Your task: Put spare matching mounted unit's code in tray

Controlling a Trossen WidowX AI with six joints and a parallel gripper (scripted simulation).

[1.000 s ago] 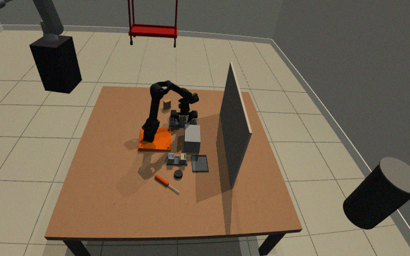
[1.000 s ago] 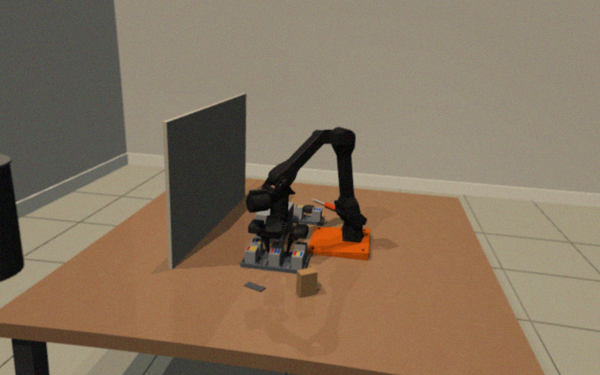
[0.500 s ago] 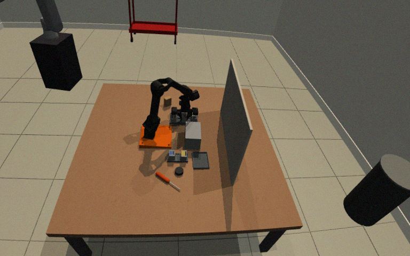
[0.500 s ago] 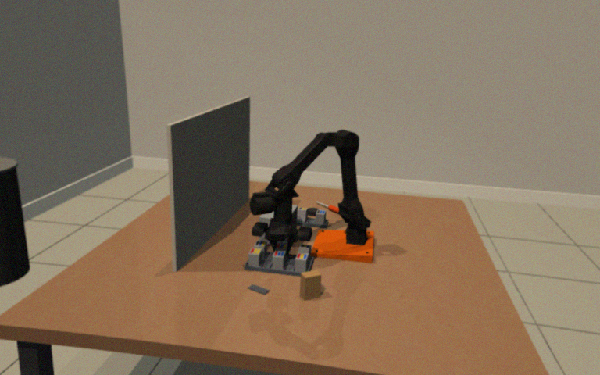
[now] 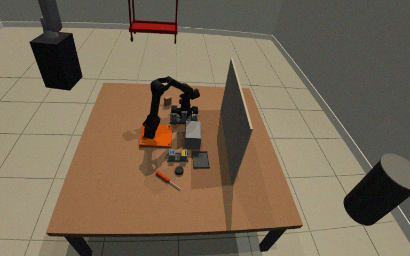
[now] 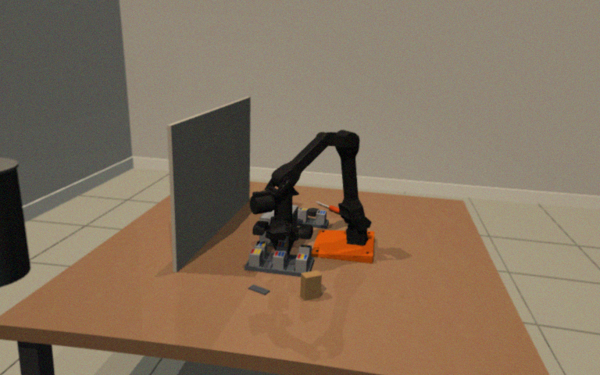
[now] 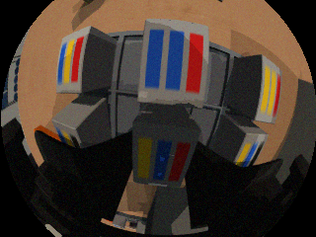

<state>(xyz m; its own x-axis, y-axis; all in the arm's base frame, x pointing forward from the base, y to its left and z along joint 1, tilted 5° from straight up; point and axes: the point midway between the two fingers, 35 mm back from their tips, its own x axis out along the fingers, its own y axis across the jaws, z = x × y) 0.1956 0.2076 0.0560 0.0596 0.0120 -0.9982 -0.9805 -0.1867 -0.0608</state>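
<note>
Now: gripper tip 340 mm to the left of the dark grey tray, 160 mm short of it and 20 mm above it. The rest, counted from my gripper tip: wooden block 170 mm to the left, 150 mm behind, 10 mm above; grey mounted unit 170 mm to the right, 80 mm ahead, 30 mm above; grey spare 20 mm above.
</note>
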